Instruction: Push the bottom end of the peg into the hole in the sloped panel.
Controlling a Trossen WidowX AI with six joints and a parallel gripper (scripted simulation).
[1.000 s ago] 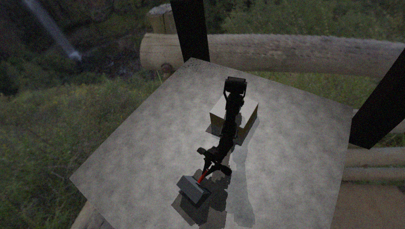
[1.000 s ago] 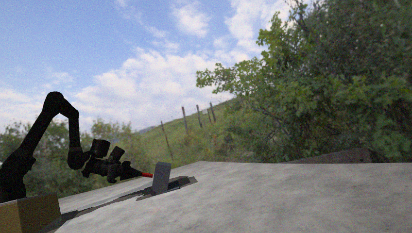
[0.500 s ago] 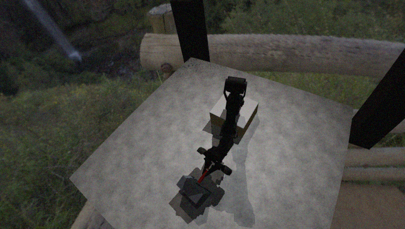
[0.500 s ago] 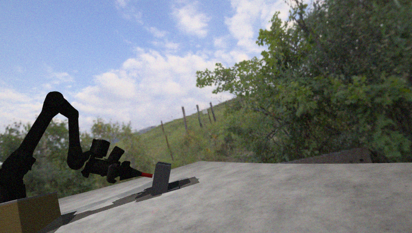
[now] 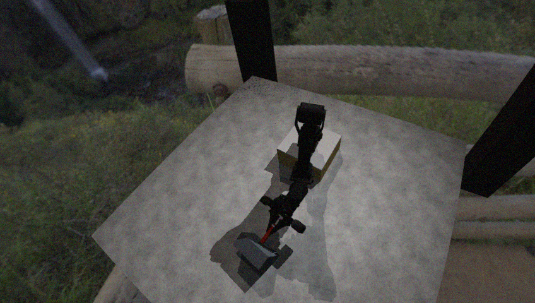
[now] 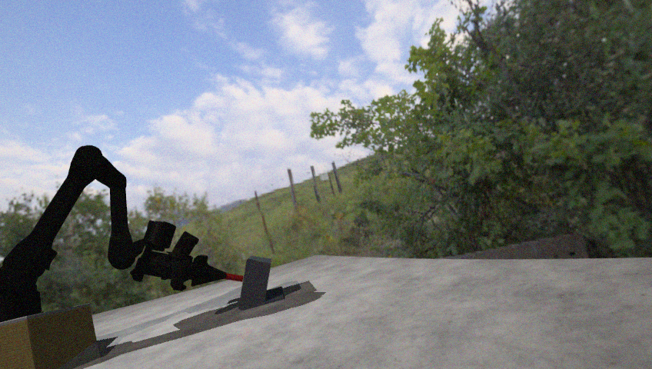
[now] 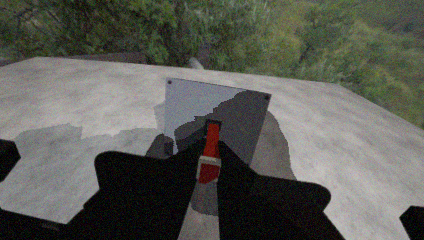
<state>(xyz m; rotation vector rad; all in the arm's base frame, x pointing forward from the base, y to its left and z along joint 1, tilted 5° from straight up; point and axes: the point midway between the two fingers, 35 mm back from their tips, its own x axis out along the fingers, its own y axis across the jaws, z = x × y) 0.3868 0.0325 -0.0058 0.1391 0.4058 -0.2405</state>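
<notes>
The dark sloped panel lies 70 mm ahead of my gripper tip, 20 mm to the right of it and 30 mm below it. From my gripper tip the other things lie so: red peg 20 mm behind, 10 mm above.
</notes>
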